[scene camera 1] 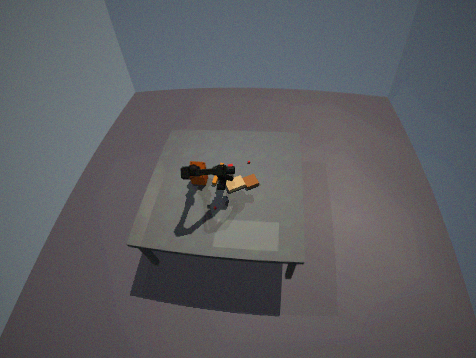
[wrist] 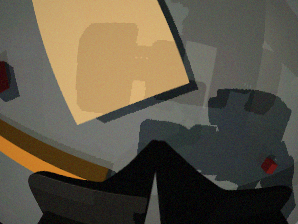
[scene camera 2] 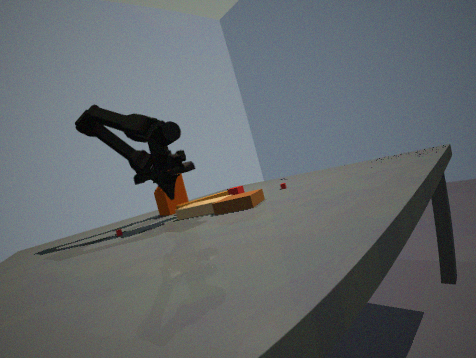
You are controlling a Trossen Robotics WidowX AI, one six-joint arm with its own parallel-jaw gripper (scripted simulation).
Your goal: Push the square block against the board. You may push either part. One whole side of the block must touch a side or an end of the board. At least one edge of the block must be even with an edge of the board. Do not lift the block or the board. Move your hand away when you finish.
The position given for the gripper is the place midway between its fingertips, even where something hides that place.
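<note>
A brown block (scene camera 2: 247,200) is part of the scene, though in the wrist view the brown block is out of frame. The gripper (scene camera 2: 172,199), which the wrist view shows as well, the gripper (wrist: 157,146), is shut and holds nothing. There is also a tan square block (wrist: 102,63).
</note>
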